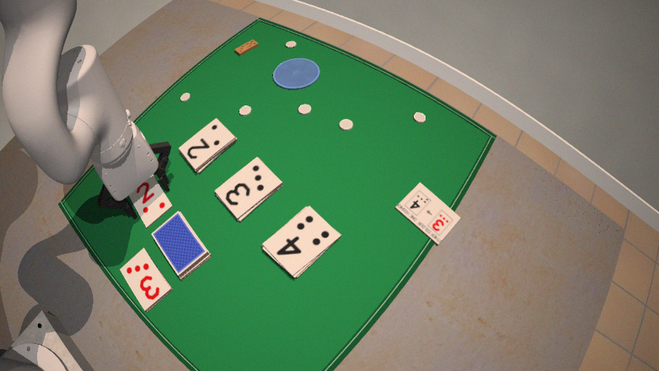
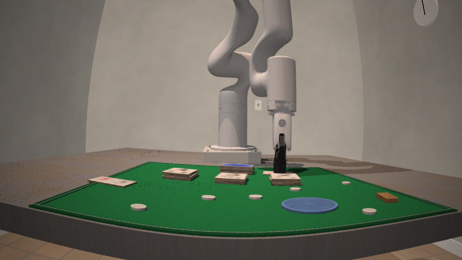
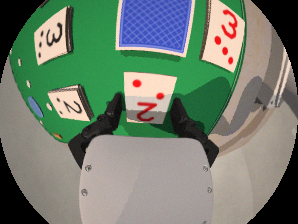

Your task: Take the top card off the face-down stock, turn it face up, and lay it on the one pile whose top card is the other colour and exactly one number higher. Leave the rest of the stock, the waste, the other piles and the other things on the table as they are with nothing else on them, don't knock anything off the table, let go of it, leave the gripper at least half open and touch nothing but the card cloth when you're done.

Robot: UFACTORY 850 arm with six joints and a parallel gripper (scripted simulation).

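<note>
The card lies 1 cm below my hand. Also, from my hand: green card cloth: 15 cm ahead, 13 cm to the right, 3 cm below.
</note>
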